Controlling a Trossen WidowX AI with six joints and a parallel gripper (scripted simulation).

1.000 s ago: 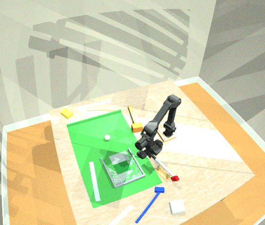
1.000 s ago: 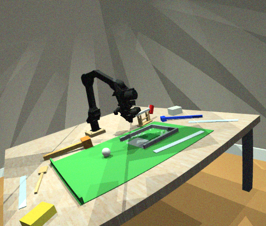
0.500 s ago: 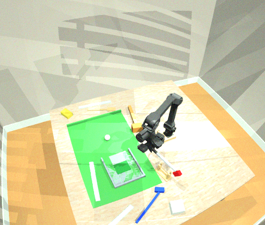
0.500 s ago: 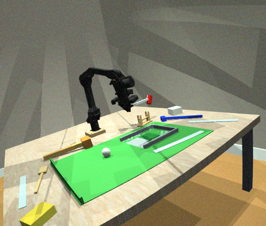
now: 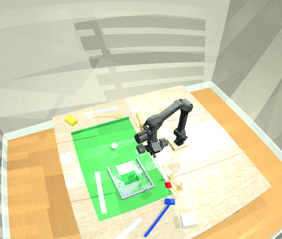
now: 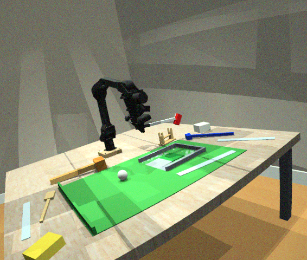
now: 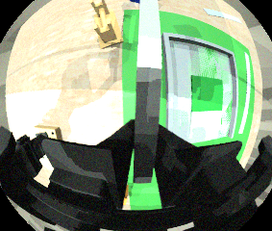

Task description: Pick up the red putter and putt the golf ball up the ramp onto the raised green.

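Right now the red putter is 12 cm to the left of my gripper tip, 2 cm ahead of it and 2 cm above it. Also, from my gripper tip: white golf ball (27 cm to the right, 13 cm ahead, 10 cm below); green mat (18 cm ahead, 15 cm to the right, 12 cm below); wooden stand (20 cm to the left, 9 cm below, 4 cm behind).
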